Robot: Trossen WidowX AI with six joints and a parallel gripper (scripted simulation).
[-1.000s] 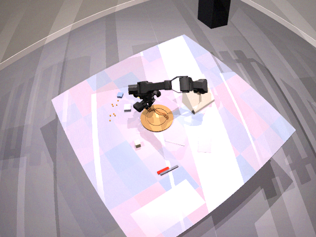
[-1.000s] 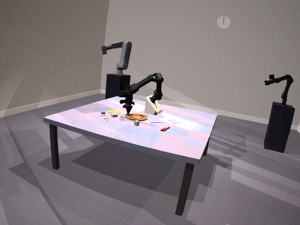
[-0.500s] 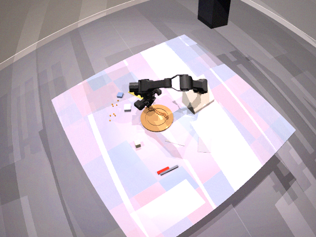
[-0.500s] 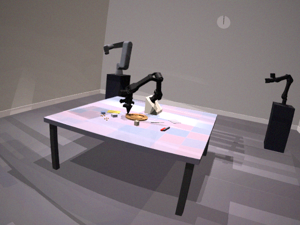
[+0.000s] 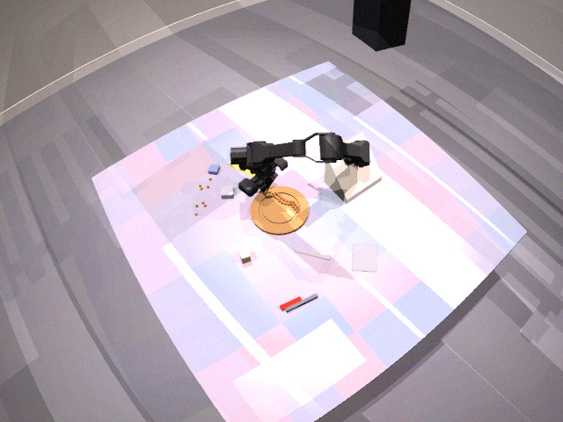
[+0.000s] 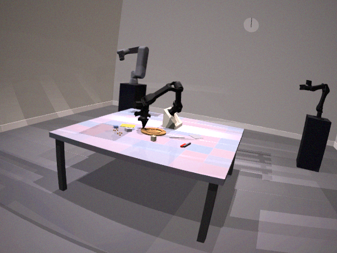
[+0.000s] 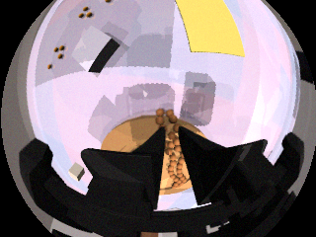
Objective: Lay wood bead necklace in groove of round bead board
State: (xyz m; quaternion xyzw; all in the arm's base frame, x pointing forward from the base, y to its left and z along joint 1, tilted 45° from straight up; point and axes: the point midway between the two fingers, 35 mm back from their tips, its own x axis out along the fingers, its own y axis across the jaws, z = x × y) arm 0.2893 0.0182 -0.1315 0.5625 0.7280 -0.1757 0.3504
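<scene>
The round bead board lies 10 mm behind my gripper tip, 90 mm to the left of it and 10 mm below it. Round my gripper tip: white block: 120 mm ahead, 70 mm to the right, 10 mm below; then blue block: 120 mm ahead, 200 mm to the right, 10 mm below; then yellow sheet: 10 mm behind, 170 mm to the right, 20 mm below.
</scene>
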